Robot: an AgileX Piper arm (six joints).
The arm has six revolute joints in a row. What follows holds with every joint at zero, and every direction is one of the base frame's. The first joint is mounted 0.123 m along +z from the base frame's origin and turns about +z. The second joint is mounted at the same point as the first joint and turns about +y. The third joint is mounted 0.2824 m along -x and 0.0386 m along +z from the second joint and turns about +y. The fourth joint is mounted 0.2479 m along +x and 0.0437 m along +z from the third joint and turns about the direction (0.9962, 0, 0.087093). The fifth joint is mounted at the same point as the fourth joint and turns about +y. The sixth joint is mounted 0.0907 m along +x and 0.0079 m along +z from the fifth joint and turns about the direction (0.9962, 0, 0.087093). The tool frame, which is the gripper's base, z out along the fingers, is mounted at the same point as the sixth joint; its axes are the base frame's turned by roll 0, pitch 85.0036 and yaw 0 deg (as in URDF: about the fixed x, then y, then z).
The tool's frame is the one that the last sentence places.
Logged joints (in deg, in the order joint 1, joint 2, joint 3, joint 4, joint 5, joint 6), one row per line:
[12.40, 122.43, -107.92, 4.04, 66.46, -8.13]
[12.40, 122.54, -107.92, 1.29, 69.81, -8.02]
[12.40, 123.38, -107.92, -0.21, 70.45, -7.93]
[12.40, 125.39, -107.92, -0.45, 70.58, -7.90]
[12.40, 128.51, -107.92, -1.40, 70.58, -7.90]
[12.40, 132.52, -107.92, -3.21, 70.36, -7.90]
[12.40, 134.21, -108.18, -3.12, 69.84, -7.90]
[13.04, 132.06, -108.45, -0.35, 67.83, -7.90]
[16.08, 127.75, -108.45, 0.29, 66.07, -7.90]
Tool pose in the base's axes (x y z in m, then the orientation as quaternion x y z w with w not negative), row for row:
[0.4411, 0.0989, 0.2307, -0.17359, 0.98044, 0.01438, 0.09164]
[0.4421, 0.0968, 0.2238, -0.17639, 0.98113, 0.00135, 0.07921]
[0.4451, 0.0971, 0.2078, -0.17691, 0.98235, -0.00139, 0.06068]
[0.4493, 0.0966, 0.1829, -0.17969, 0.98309, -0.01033, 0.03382]
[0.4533, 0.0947, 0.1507, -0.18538, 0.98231, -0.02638, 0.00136]
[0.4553, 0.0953, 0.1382, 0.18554, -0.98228, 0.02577, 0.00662]
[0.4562, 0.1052, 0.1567, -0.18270, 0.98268, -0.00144, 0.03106]
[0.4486, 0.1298, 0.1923, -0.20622, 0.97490, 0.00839, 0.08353]
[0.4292, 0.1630, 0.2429, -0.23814, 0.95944, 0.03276, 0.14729]
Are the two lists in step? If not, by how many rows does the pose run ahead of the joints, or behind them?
The pose runs 1 row ahead of the joints: the pose in row i belongs to the joints in row i + 1.
